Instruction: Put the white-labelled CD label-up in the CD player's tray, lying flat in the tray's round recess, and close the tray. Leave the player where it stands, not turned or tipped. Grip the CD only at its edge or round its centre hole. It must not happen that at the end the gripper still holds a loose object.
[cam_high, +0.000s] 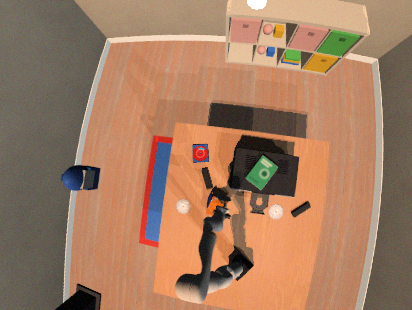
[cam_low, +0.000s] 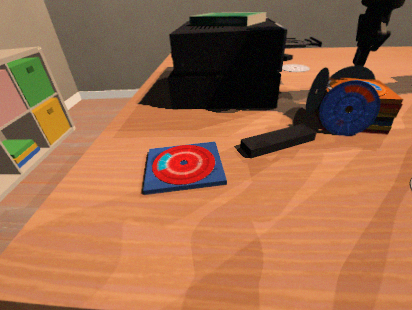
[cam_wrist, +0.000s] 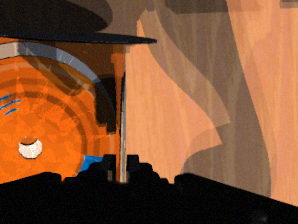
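Now: hand 1 cm to the left of the cd and 8 cm above it. The rest, counted from my hand: green book: 32 cm ahead, 20 cm to the right, 7 cm above.
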